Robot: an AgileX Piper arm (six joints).
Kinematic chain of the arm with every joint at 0, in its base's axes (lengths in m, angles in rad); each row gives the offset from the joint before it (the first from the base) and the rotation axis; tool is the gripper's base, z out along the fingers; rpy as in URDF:
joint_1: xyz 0 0 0.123 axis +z
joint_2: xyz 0 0 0 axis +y
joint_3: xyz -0.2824 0 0.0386 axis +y
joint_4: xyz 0.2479 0 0.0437 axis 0.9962 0 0.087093
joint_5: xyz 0 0 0 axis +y
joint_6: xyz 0.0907 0 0.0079 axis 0.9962 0 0.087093
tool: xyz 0 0 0 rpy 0 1.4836 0
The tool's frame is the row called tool.
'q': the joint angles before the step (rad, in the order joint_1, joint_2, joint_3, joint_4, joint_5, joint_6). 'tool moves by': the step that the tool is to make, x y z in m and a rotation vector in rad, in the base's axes. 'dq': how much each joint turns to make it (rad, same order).
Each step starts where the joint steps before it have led.
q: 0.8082, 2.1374, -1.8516, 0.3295, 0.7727, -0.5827
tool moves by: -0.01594, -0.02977, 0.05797, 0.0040, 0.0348, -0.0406
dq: -0.0222, -0.1444, 0.0081, -0.0260, 0.1455, 0.0841
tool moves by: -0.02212, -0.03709, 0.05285, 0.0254, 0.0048, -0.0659
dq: -0.0242, -0.1644, 0.0438, -0.0273, 0.0899, 0.0856
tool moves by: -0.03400, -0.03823, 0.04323, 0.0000, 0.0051, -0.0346
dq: -0.0085, -0.1676, 0.0507, -0.0311, 0.1098, 0.0647
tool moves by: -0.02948, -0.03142, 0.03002, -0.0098, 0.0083, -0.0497
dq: 0.0000, -0.1241, 0.0198, -0.0436, 0.1035, 0.0791
